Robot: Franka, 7 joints.
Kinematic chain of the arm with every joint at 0, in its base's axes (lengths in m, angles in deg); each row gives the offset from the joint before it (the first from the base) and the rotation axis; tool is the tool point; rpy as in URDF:
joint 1: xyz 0 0 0.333 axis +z
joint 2: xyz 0 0 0 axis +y
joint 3: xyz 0 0 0.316 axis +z
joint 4: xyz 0.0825 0 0 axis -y
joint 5: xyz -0.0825 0 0.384 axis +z
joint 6: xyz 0 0 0 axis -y
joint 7: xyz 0.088 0 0 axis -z
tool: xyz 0 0 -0.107 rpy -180 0 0
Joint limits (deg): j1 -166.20..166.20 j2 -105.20..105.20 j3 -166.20..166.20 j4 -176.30..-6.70 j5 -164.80..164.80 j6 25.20..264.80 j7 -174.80..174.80
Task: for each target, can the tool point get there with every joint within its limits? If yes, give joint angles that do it. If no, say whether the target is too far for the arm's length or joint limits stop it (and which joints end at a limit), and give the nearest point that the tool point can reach.
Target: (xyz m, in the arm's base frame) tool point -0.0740 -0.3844 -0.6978
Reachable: no: too far | nearest point -0.0660 -0.3427 -0.3567 | short by 0.344 m
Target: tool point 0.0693 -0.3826 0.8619
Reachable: yes | joints -126.64 -21.13 18.14 -90.92 92.51 66.13 -73.63
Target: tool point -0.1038 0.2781 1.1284
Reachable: yes | joints -38.66 -10.69 139.81 -23.99 -128.57 113.07 119.75
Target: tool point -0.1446 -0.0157 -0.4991
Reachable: no: joint limits stop it (at a limit: joint 1, joint 2) | nearest point -0.1739 -0.0268 -0.3495 | short by 0.153 m
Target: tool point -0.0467 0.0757 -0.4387
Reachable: no: joint limits stop it (at a limit: joint 2) | nearest point -0.0640 0.1037 -0.3356 | short by 0.108 m
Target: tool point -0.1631 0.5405 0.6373
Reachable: yes | joints 54.18 56.95 116.14 -78.13 -81.59 45.16 96.56
